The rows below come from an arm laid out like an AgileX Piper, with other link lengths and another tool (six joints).
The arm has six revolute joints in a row. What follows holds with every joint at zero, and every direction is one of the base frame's. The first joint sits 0.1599 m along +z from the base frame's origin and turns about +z. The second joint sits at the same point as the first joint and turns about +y. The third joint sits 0.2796 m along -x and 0.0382 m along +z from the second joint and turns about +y. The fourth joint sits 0.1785 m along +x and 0.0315 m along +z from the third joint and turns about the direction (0.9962, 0, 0.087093). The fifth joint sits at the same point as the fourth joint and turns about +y. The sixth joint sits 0.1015 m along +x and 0.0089 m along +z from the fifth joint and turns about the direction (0.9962, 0, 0.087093). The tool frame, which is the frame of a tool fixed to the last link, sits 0.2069 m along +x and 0.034 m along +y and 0.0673 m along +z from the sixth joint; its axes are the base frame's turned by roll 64.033, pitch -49.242 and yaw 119.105 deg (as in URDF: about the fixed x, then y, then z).
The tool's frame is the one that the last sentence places.
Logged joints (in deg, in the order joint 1, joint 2, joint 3, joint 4, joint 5, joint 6), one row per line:
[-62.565 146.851 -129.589 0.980 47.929 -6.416]
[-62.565 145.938 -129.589 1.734 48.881 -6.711]
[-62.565 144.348 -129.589 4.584 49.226 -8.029]
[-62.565 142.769 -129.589 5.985 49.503 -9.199]
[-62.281 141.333 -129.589 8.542 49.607 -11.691]
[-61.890 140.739 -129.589 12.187 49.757 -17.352]
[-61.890 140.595 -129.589 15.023 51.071 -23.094]
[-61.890 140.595 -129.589 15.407 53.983 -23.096]
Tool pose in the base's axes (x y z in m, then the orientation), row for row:
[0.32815 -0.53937 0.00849 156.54 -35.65 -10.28]
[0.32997 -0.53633 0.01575 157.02 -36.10 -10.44]
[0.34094 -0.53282 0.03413 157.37 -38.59 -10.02]
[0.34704 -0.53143 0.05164 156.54 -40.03 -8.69]
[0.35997 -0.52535 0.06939 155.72 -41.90 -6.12]
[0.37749 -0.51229 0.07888 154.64 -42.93 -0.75]
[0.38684 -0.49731 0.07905 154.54 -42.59 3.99]
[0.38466 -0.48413 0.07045 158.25 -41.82 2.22]
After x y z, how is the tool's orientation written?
As angles about the fixed x, y, z axes (roll, pitch, yaw), in degrees.
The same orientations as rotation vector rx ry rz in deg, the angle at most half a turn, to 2 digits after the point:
[146.26 -23.06 44.57]
[146.44 -23.22 45.28]
[145.76 -23.13 48.77]
[144.85 -22.09 50.77]
[144.24 -19.68 53.80]
[144.82 -13.77 56.76]
[146.48 -7.77 58.07]
[149.57 -8.07 57.62]

